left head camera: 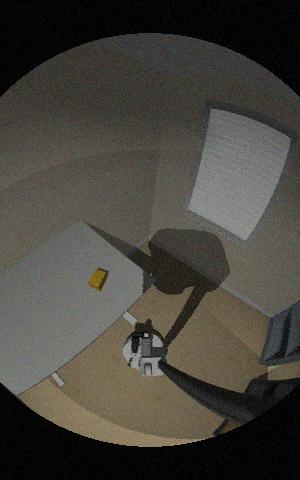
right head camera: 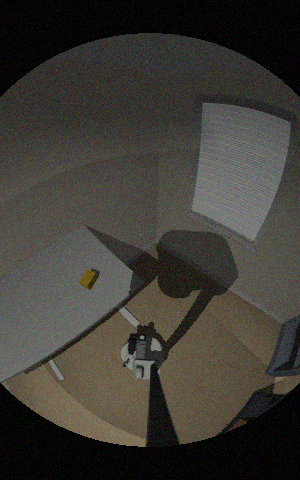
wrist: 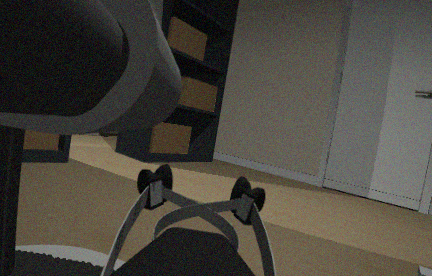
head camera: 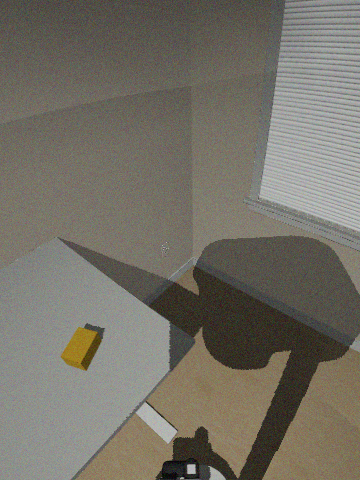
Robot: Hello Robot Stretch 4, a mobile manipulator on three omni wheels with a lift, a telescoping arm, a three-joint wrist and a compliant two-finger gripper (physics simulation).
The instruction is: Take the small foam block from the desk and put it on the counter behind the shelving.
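Frame: origin at the robot's base, x left, y back, z up, level; centimetres.
Seen in the pictures: gripper, fingertip midpoint: (left head camera: pixel 134 366) (right head camera: pixel 128 368) (wrist: pixel 202 185).
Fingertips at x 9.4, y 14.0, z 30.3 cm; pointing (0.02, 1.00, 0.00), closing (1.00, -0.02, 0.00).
A point is followed by its place in that frame.
The small foam block (head camera: pixel 80 347) @[x 26.9, y -37.6, z 96.8 cm] (left head camera: pixel 98 279) @[x 26.1, y -37.4, z 96.8 cm] (right head camera: pixel 88 279) @[x 25.9, y -37.1, z 96.8 cm] is yellow and lies on the light grey desk (head camera: pixel 35 425) @[x 34.8, y -20.1, z 92.3 cm] (left head camera: pixel 50 325) @[x 48.9, y -9.9, z 92.3 cm] (right head camera: pixel 45 325) @[x 46.9, y -5.9, z 92.3 cm], near its far right end. My gripper (wrist: pixel 202 185) @[x 9.4, y 14.0, z 30.3 cm] is open in the wrist view, with a gap between its two dark fingertips and floor behind them. It is away from the desk and the block, close to my base (left head camera: pixel 129 352) @[x 13.7, y 1.2, z 18.7 cm] (right head camera: pixel 127 352) @[x 13.5, y -0.1, z 18.6 cm]. The counter behind the shelving does not show clearly in any view.
A window with blinds (head camera: pixel 315 115) @[x -63.4, y -121.8, z 133.1 cm] (left head camera: pixel 240 175) @[x -78.7, y -108.6, z 141.3 cm] (right head camera: pixel 241 170) @[x -78.8, y -108.4, z 140.7 cm] is on the wall right of the desk. White desk feet (head camera: pixel 157 422) (left head camera: pixel 58 379) (right head camera: pixel 56 370) stand on the floor. Dark shelving (wrist: pixel 222 75) @[x 19.5, y 266.7, z 92.1 cm] with brown boxes (wrist: pixel 170 138) @[x -19.4, y 220.3, z 18.8 cm] and a pale door (wrist: pixel 400 125) @[x 164.9, y 175.9, z 62.2 cm] show in the wrist view.
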